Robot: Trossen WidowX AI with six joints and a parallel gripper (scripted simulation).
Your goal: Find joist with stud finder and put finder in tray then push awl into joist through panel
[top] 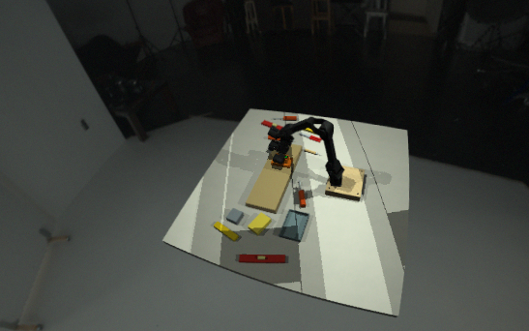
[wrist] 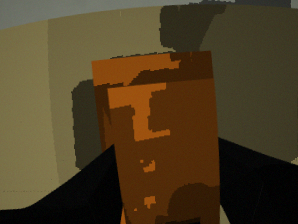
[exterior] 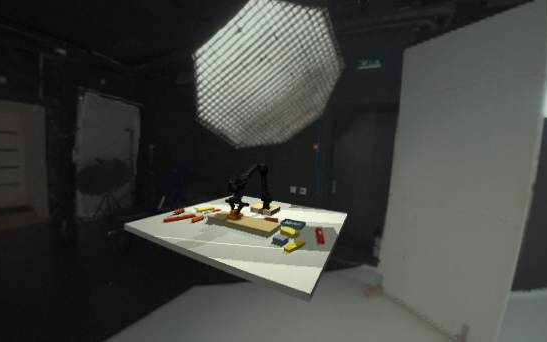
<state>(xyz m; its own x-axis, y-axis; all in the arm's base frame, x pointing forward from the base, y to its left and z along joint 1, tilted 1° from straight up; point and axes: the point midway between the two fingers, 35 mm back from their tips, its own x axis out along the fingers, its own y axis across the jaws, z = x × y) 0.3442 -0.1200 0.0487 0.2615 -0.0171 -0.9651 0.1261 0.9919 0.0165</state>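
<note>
My gripper tip is now 160 mm past the blue-grey tray, 410 mm to the right of it and 50 mm above it. From my gripper tip the other things lie so: stud finder 20 mm behind, 20 mm above; yellow block 30 mm ahead, 430 mm to the left, 50 mm below; awl 200 mm behind, 140 mm to the right, 60 mm below.
</note>
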